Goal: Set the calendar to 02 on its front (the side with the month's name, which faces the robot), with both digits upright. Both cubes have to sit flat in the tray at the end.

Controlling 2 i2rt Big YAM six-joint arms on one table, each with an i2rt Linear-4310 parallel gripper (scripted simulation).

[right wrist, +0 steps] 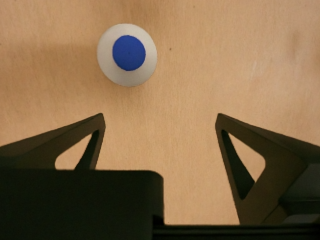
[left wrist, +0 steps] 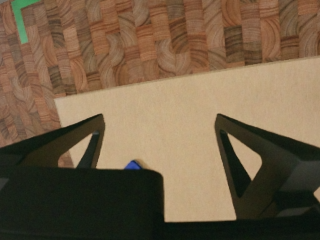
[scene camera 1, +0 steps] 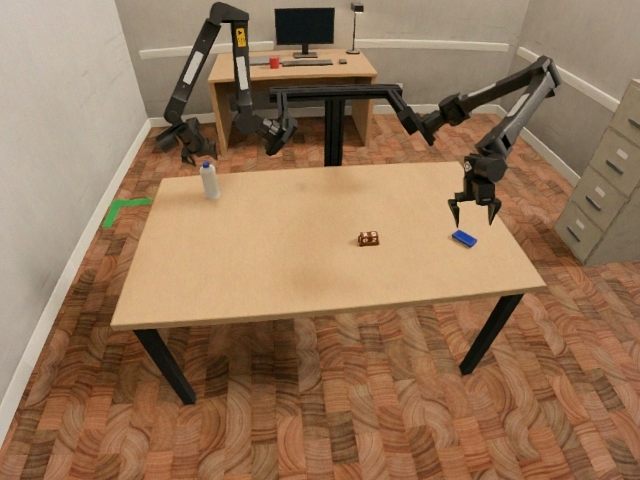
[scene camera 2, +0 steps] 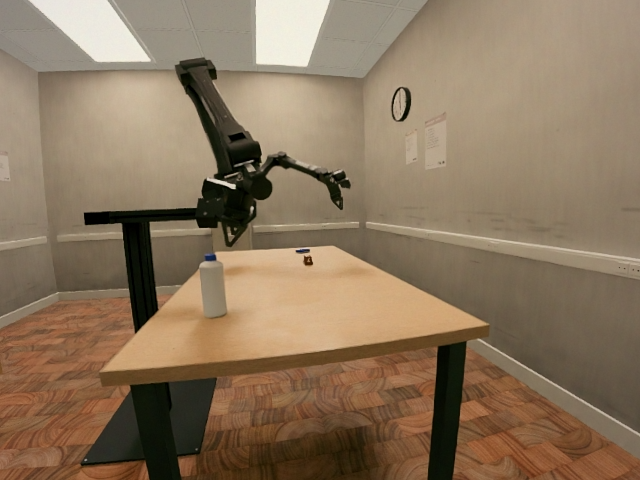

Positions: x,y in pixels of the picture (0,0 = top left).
Labels:
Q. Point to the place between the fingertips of the right gripper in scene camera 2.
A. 231,240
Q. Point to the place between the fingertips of the left gripper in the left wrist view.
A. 159,119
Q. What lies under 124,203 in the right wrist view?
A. The right gripper.

